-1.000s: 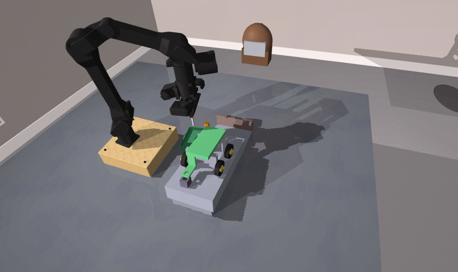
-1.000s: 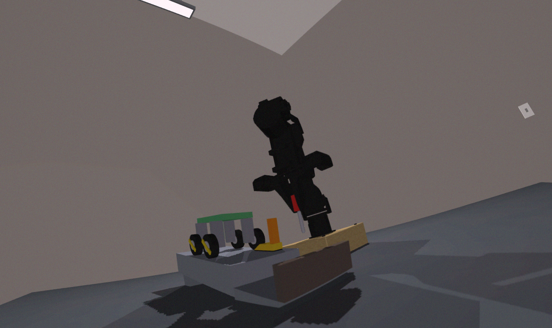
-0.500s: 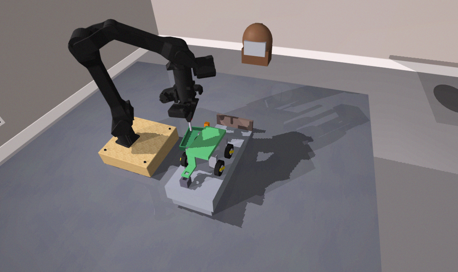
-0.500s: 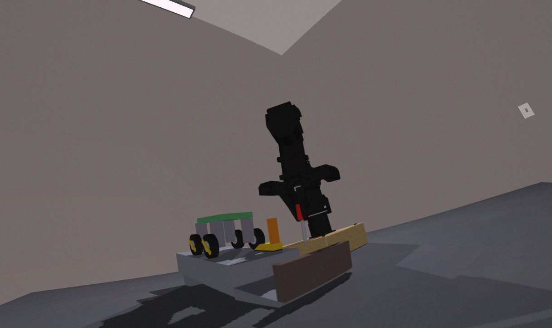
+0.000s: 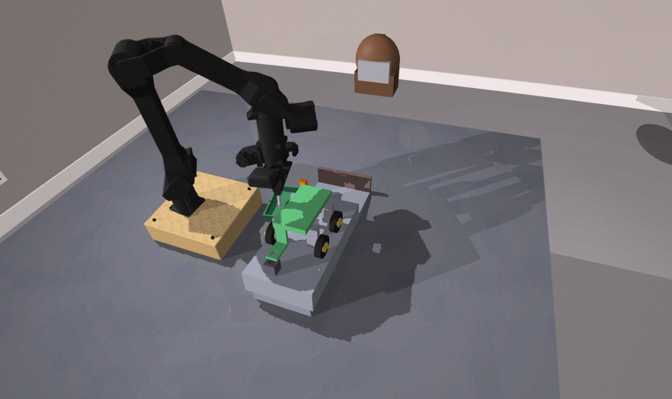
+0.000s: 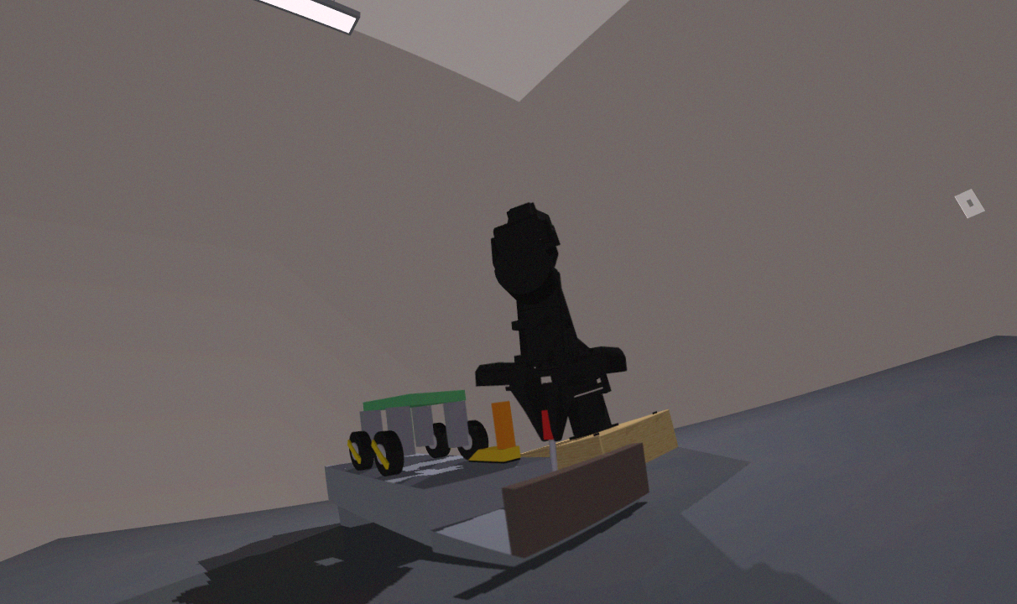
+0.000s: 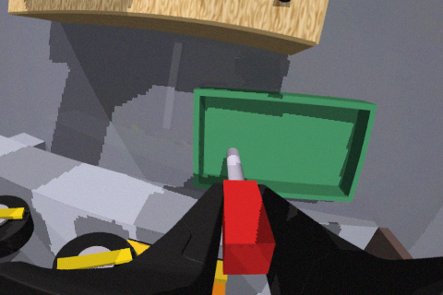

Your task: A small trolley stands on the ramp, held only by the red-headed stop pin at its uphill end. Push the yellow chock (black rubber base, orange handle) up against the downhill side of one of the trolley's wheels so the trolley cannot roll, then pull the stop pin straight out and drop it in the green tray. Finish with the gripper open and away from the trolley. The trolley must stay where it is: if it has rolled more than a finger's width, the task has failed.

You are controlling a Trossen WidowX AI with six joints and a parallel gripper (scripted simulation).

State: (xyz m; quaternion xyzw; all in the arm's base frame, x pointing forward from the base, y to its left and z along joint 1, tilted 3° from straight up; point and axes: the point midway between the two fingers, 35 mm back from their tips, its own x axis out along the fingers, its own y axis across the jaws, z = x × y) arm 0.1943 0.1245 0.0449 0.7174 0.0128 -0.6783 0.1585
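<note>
Now: the green tray 80 mm below my gripper tip, 20 mm to the left of it and 10 mm behind it. From my gripper tip the other things lie so: yellow chock 70 mm ahead, 10 mm to the right, 10 mm above; grey ramp 130 mm ahead, 100 mm to the right, 20 mm below; red-headed stop pin right at my gripper tip.
</note>
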